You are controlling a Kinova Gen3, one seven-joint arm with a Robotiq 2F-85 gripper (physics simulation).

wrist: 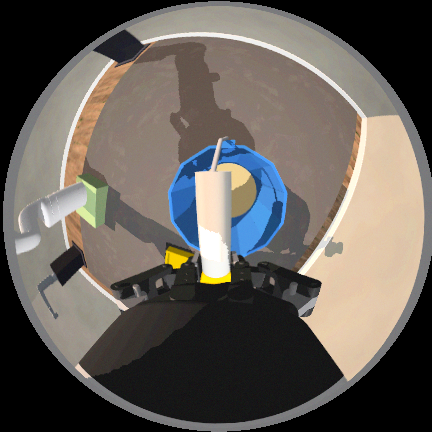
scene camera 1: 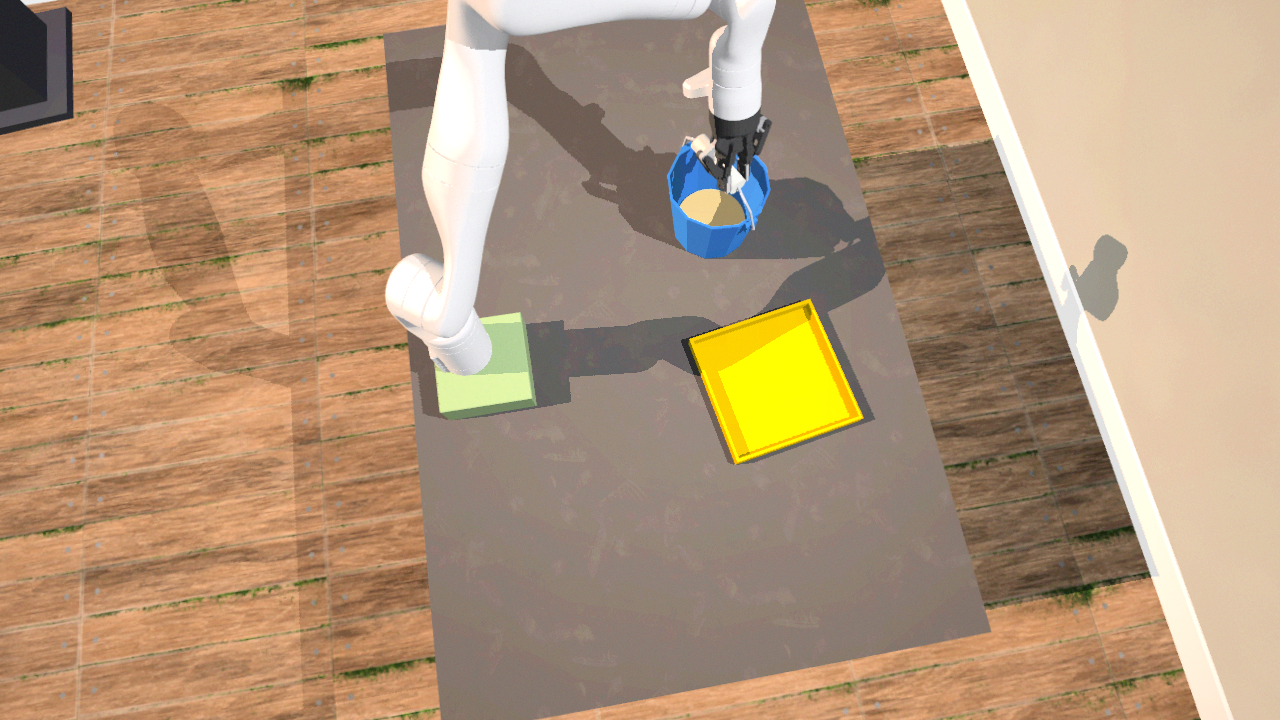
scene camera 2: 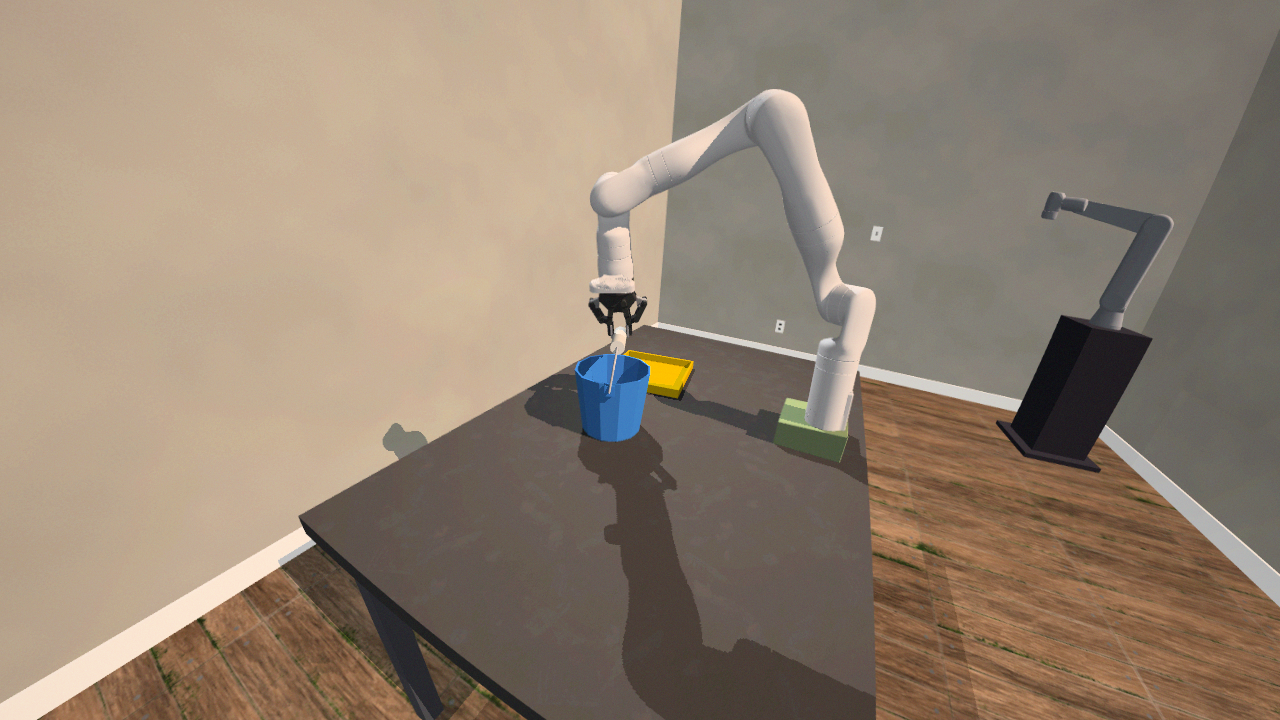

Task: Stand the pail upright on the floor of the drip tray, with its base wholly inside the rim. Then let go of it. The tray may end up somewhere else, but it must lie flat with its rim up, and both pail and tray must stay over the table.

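Seen in the pictures: gripper, fingertip midpoint: [wrist: 215,259] [scene camera 1: 733,184]; arm's base at its link origin: [wrist: 80,193] [scene camera 1: 465,350] [scene camera 2: 823,421].
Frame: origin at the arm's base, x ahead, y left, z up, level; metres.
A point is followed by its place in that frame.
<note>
The blue pail [scene camera 1: 709,240] {y 0.079, x 0.463, z 0.036 m} [scene camera 2: 613,411] {y 0.226, x 0.458, z 0.023 m} [wrist: 257,227] {y 0.125, x 0.569, z 0.042 m} stands upright on the table, outside the tray, with a tan disc at its inner bottom. Its thin bail is raised and carries a thick white handle grip [scene camera 2: 618,342] {y 0.198, x 0.465, z 0.177 m} [wrist: 214,220] {y 0.162, x 0.484, z 0.180 m} above the rim. My gripper [scene camera 1: 731,179] {y 0.110, x 0.501, z 0.158 m} [scene camera 2: 619,331] {y 0.110, x 0.501, z 0.158 m} [wrist: 215,259] {y 0.110, x 0.501, z 0.158 m} points down over the pail and is shut on the handle grip, with a finger on either side of it. The yellow drip tray [scene camera 1: 778,385] {y -0.186, x 0.525, z -0.062 m} [scene camera 2: 666,372] {y -0.216, x 0.475, z -0.062 m} [wrist: 178,256] {y -0.091, x 0.428, z -0.063 m} lies flat, rim up, beside the pail. In the wrist view the gripper hides much of it.
The grey-brown table [scene camera 1: 671,555] {y -0.423, x 0.259, z -0.066 m} [scene camera 2: 501,537] {y 0.557, x 0.505, z -0.066 m} [wrist: 300,100] {y 0.499, x 0.594, z -0.066 m} bears a light green block [scene camera 1: 487,394] {y -0.087, x 0.021, z -0.005 m} [scene camera 2: 810,441] {y 0.054, x 0.025, z -0.031 m} [wrist: 100,205] {y -0.026, x 0.101, z -0.037 m} under my arm's base. A beige wall [scene camera 1: 1154,179] [scene camera 2: 340,223] runs along one side. A dark pedestal [scene camera 2: 1078,385] with a grey arm stands off the table.
</note>
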